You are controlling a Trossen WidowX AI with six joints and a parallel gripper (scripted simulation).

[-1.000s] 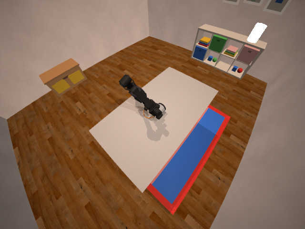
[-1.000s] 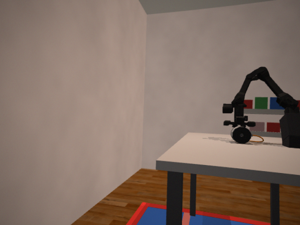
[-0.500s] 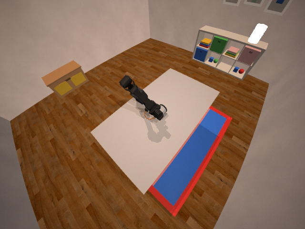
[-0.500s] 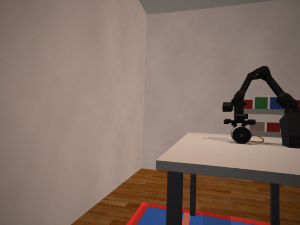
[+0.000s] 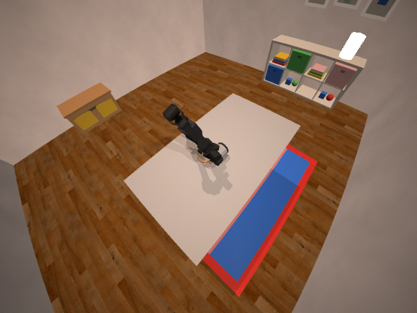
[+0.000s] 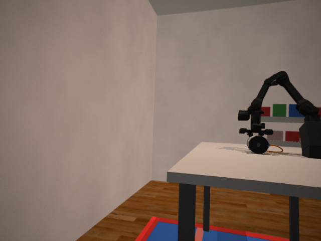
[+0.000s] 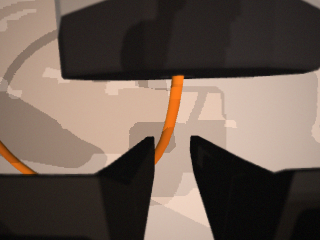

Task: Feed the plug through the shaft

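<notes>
My gripper is now 120 mm to the right of the grey plug and 20 mm above it.
</notes>
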